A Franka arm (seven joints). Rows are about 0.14 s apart.
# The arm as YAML. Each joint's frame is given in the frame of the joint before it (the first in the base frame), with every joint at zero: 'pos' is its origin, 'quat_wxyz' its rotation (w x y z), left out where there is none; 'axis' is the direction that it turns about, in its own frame. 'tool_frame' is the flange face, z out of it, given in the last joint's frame.
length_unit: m
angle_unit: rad
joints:
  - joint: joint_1
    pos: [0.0, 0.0, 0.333]
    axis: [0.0, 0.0, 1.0]
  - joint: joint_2
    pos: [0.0, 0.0, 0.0]
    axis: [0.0, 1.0, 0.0]
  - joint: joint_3
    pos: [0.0, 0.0, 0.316]
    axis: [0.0, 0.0, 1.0]
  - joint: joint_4
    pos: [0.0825, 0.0, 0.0]
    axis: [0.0, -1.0, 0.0]
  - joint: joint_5
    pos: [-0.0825, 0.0, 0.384]
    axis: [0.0, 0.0, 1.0]
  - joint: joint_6
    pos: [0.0, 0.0, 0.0]
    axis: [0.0, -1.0, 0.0]
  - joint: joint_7
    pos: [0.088, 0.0, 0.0]
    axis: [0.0, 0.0, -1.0]
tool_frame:
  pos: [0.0, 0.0, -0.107]
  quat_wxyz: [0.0, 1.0, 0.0, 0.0]
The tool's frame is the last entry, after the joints.
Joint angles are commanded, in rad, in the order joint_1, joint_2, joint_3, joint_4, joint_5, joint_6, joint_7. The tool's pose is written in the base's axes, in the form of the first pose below.
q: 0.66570, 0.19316, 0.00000, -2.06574, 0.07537, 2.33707, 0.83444
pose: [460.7 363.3 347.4 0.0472 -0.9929 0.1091 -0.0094]
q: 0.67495, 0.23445, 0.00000, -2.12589, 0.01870, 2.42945, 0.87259
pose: [451.1 361.1 306.0 0.0287 -0.9938 0.1054 -0.0203]
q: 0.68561, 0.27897, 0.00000, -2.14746, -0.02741, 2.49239, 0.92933
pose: [445.2 364.3 277.3 0.0178 -0.9932 0.1109 -0.0290]
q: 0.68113, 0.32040, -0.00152, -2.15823, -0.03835, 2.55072, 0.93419
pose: [446.6 361.6 254.7 0.0181 -0.9931 0.1114 -0.0332]
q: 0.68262, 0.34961, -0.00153, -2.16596, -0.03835, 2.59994, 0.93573
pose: [445.7 362.2 239.6 0.0230 -0.9929 0.1109 -0.0370]
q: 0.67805, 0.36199, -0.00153, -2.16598, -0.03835, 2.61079, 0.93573
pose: [447.2 360.1 233.5 0.0225 -0.9927 0.1131 -0.0363]
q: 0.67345, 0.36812, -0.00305, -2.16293, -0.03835, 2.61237, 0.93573
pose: [449.9 357.8 231.3 0.0217 -0.9924 0.1160 -0.0361]
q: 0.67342, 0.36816, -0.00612, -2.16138, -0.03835, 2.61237, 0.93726
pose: [451.4 356.8 231.9 0.0218 -0.9921 0.1182 -0.0370]
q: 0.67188, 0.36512, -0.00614, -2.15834, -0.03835, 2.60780, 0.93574
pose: [452.8 356.6 234.4 0.0222 -0.9920 0.1183 -0.0376]
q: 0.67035, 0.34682, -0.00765, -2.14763, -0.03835, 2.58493, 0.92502
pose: [456.5 357.2 246.9 0.0237 -0.9923 0.1147 -0.0404]
